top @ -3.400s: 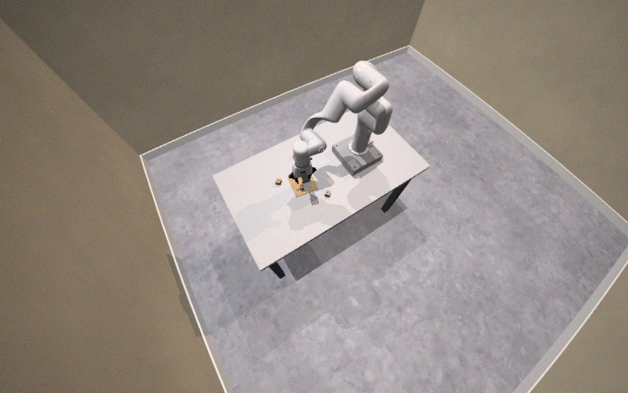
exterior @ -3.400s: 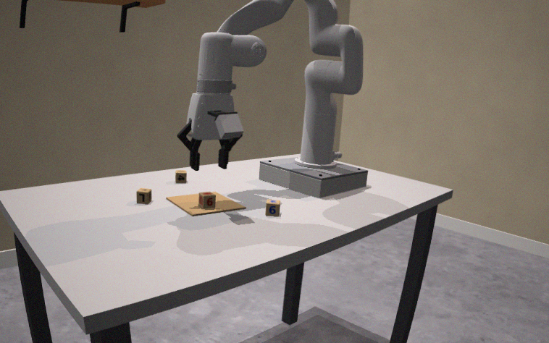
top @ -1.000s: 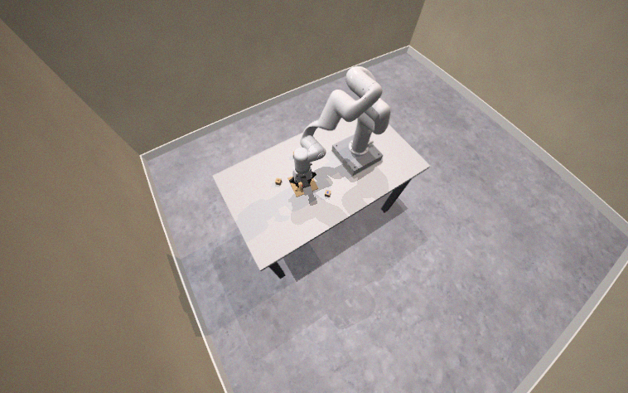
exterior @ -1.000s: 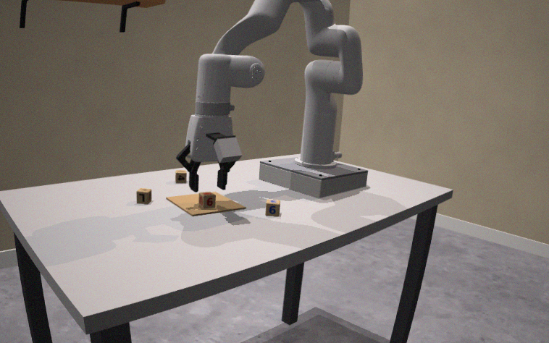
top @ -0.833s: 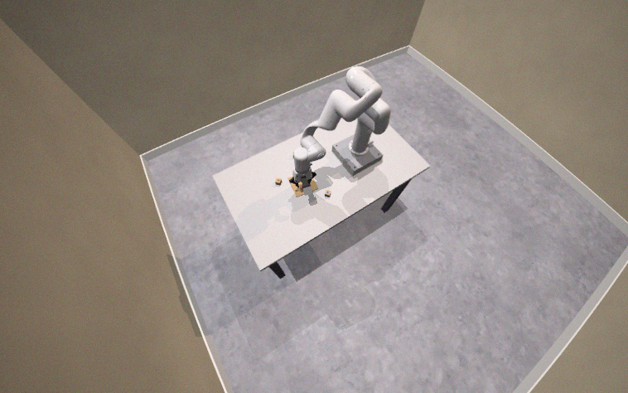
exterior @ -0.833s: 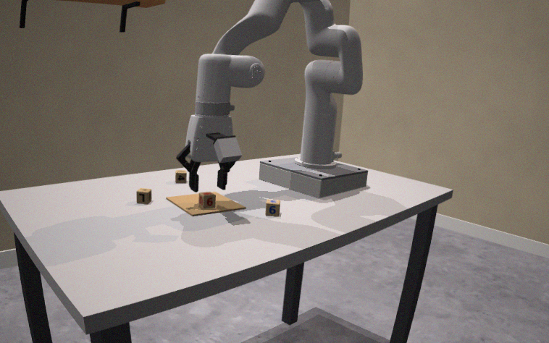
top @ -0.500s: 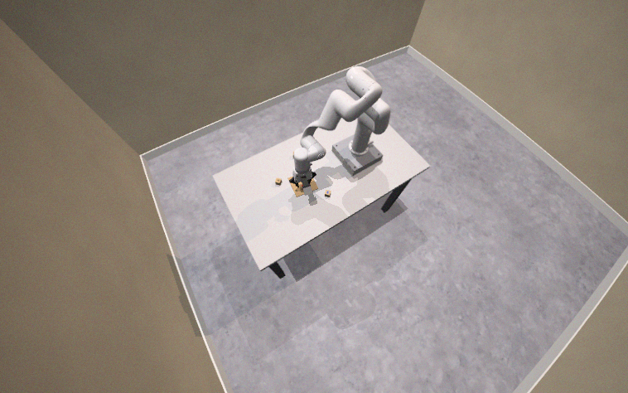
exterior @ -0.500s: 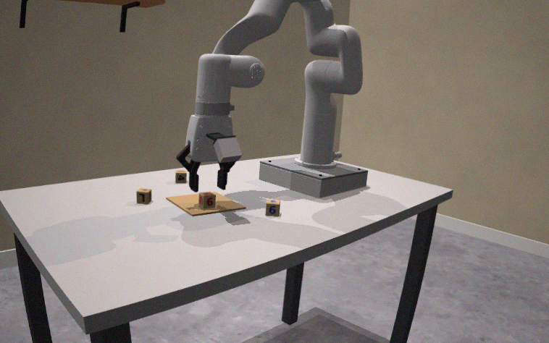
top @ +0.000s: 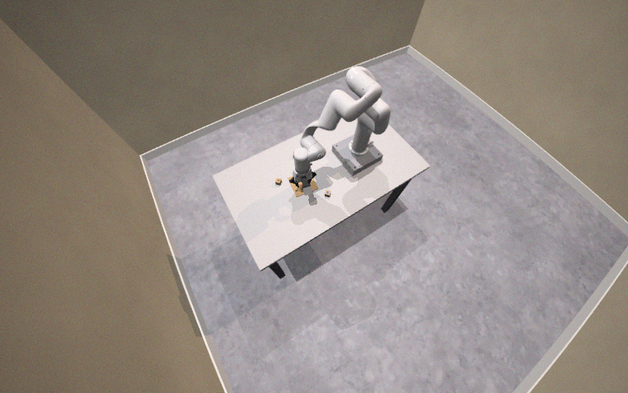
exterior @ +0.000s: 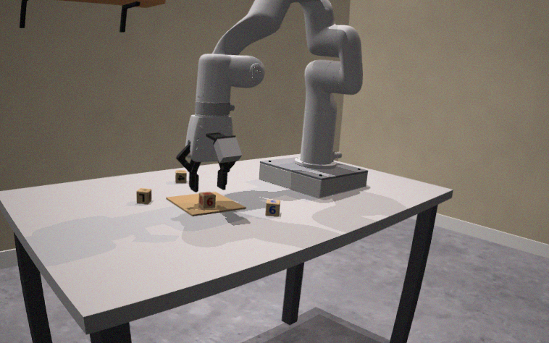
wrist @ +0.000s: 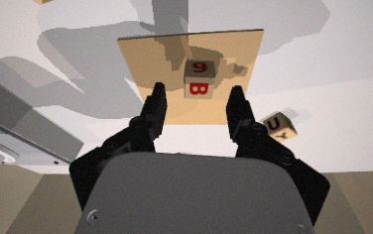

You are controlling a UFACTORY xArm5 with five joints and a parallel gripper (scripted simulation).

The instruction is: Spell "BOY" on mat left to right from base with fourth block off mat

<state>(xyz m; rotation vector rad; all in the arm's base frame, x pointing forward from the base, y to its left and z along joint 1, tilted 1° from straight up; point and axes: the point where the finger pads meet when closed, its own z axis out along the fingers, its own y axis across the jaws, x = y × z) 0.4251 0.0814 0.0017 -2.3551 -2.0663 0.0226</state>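
My hand is 6 cm above the tan mat, 3 cm to the left of it and 1 cm past it. The rest, counted from my hand: wooden block: 23 cm to the right, 6 cm behind, 4 cm below.
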